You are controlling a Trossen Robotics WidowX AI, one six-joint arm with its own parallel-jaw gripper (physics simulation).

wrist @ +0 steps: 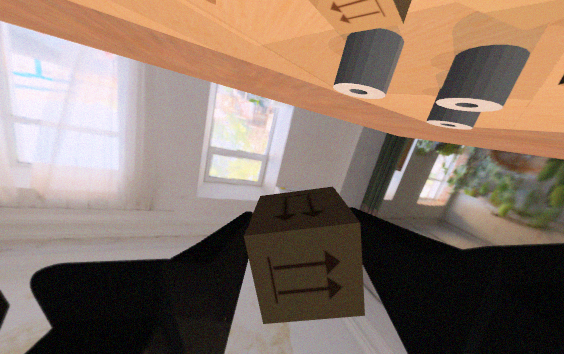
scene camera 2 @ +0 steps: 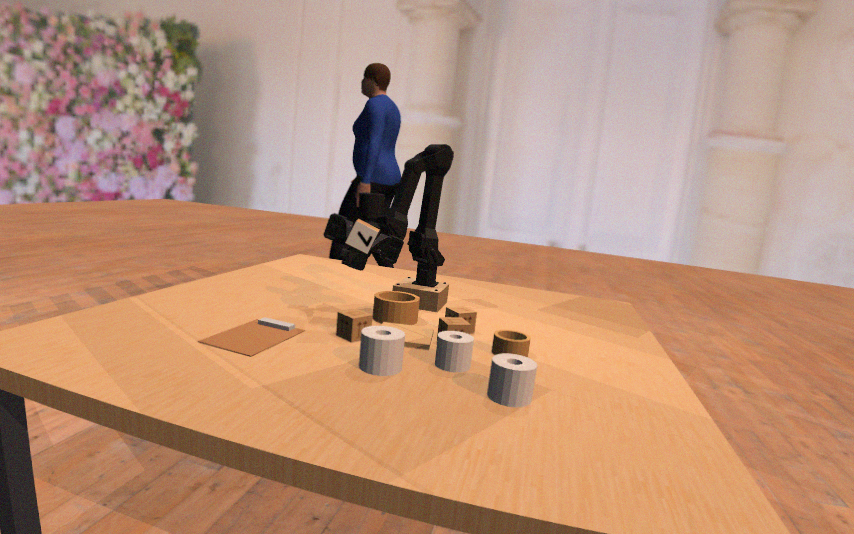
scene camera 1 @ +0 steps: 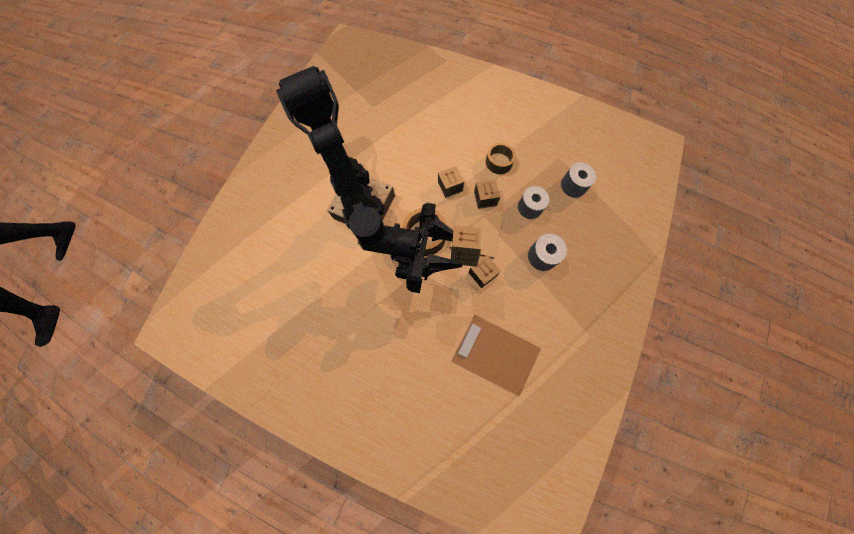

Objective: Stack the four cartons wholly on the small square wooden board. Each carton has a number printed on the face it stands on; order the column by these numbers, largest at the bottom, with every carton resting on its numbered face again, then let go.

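Pixels of known places: gripper, fingertip midpoint: (wrist: pixel 299 216) (scene camera 2: pixel 358 244) (scene camera 1: pixel 464 252); arm's base, origin of the base link: (scene camera 2: pixel 425 283).
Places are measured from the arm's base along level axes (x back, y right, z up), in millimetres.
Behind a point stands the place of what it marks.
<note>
My gripper (scene camera 1: pixel 455 248) @(z 138, x -328, y 81 mm) (scene camera 2: pixel 363 238) @(z 138, x -328, y 81 mm) (wrist: pixel 299 216) @(z 138, x -328, y 81 mm) is shut on a brown carton (scene camera 1: pixel 466 244) @(z 189, x -328, y 81 mm) (scene camera 2: pixel 355 241) @(z 148, x -356, y 78 mm) (wrist: pixel 307 275) @(z 156, x -301, y 82 mm), high above the table. The held carton is tilted; its white numbered face, with a dark mark like a 7, faces scene camera 2. Three cartons stand on the table: one (scene camera 1: pixel 484 272) @(z -3, x -387, y 63 mm) (scene camera 2: pixel 352 325) @(z -19, x -422, y 44 mm) beside the board on the clipboard's side, and two close together, one (scene camera 1: pixel 450 181) @(z -3, x -213, y -133 mm) (scene camera 2: pixel 466 314) @(z -7, x -231, y -163 mm) nearer the arm base, the other (scene camera 1: pixel 486 193) @(z -3, x -314, y -139 mm) (scene camera 2: pixel 452 323) @(z -3, x -336, y -151 mm) farther out. Their numbered faces are hidden. The square wooden board (scene camera 1: pixel 493 241) @(z -45, x -380, y -38 mm) (scene camera 2: pixel 417 337) @(z -45, x -346, y -79 mm) is partly hidden.
Three white rolls (scene camera 1: pixel 541 258) @(z 11, x -502, y -23 mm) (scene camera 1: pixel 532 207) @(z 3, x -439, y -148 mm) (scene camera 1: pixel 575 185) @(z 0, x -527, y -263 mm) stand beyond the board. A large brown ring (scene camera 2: pixel 395 311) @(z -21, x -260, y 3 mm) stands near the arm base, and a smaller ring (scene camera 1: pixel 500 168) @(z -26, x -321, y -242 mm) (scene camera 2: pixel 510 345) @(z -26, x -348, y -281 mm) near the two cartons. A clipboard (scene camera 1: pixel 503 362) @(z -55, x -519, y 241 mm) (scene camera 2: pixel 242 340) @(z -55, x -536, y 232 mm) lies on the table. A person (scene camera 2: pixel 377 138) stands behind.
</note>
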